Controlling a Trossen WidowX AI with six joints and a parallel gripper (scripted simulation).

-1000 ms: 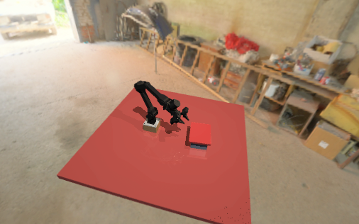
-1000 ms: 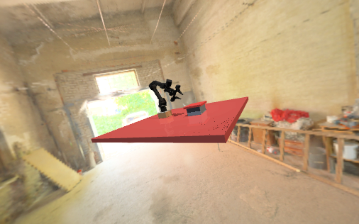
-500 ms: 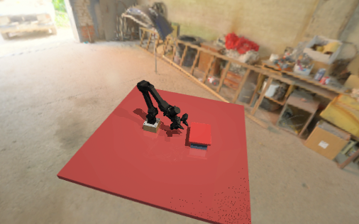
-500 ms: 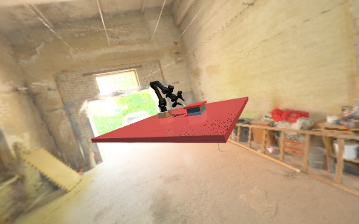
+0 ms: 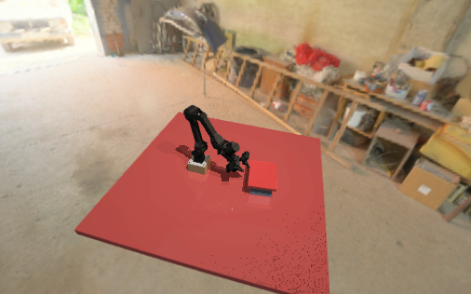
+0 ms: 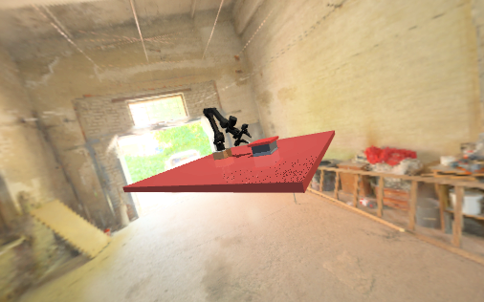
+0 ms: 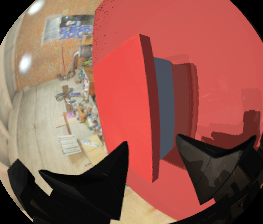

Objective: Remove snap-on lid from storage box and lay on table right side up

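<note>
Now: the red lid 100 mm ahead of my gripper tip, 20 mm below it and 10 mm to the left of it. Round my gripper tip: storage box: 100 mm ahead, 70 mm below, 10 mm to the left.
</note>
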